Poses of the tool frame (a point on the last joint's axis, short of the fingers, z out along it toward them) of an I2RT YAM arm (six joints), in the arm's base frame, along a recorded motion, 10 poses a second.
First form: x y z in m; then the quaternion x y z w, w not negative.
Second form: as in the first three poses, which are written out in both.
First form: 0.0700 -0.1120 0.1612 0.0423 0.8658 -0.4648 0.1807
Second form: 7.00 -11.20 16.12 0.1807 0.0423 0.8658 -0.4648
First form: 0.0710 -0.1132 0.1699 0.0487 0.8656 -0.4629 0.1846
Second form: 7.10 -11.32 16.99 0.1846 0.0487 0.8656 -0.4629
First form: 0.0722 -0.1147 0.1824 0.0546 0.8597 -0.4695 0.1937
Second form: 7.22 -11.47 18.24 0.1937 0.0546 0.8597 -0.4695
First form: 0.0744 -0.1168 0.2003 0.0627 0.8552 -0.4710 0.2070
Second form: 7.44 -11.68 20.03 0.2070 0.0627 0.8552 -0.4710
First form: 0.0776 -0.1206 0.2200 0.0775 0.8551 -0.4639 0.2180
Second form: 7.76 -12.06 22.00 0.2180 0.0775 0.8551 -0.4639
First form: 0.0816 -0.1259 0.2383 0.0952 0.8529 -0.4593 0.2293
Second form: 8.16 -12.59 23.83 0.2293 0.0952 0.8529 -0.4593
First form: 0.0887 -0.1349 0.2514 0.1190 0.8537 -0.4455 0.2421
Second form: 8.87 -13.49 25.14 0.2421 0.1190 0.8537 -0.4455
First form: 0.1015 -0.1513 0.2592 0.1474 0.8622 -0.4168 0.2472
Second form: 10.15 -15.13 25.92 0.2472 0.1474 0.8622 -0.4168
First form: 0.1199 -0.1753 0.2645 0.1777 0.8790 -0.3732 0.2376
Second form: 11.99 -17.53 26.45 0.2376 0.1777 0.8790 -0.3732
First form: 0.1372 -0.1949 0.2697 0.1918 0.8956 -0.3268 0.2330
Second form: 13.72 -19.49 26.97 0.2330 0.1918 0.8956 -0.3268
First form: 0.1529 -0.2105 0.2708 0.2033 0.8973 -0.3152 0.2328
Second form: 15.29 -21.05 27.08 0.2328 0.2033 0.8973 -0.3152
